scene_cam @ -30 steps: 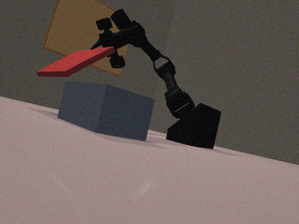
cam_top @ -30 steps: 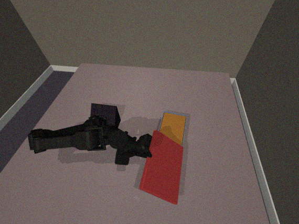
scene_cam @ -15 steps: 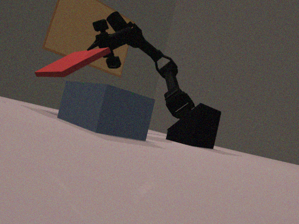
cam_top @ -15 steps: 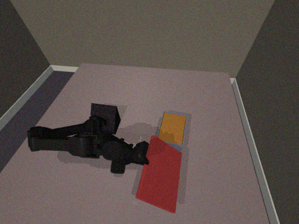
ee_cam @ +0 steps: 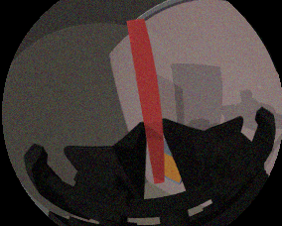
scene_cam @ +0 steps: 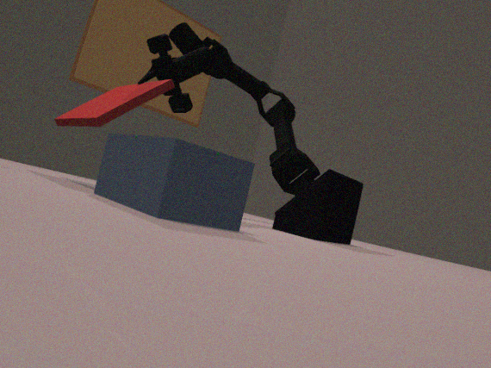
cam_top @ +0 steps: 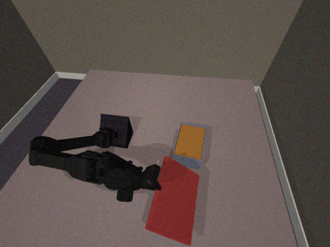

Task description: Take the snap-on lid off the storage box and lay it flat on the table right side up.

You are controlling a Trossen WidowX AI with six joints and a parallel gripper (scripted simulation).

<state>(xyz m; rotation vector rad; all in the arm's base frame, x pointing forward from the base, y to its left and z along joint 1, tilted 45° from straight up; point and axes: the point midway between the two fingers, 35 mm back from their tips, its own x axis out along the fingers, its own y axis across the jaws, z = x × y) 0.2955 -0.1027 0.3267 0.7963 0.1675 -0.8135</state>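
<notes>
The red lid is 60 mm ahead of my gripper tip, 50 mm below it and 10 mm to the right of it. Also, from my gripper tip: blue storage box: 290 mm to the left, 180 mm below, 110 mm ahead.
</notes>
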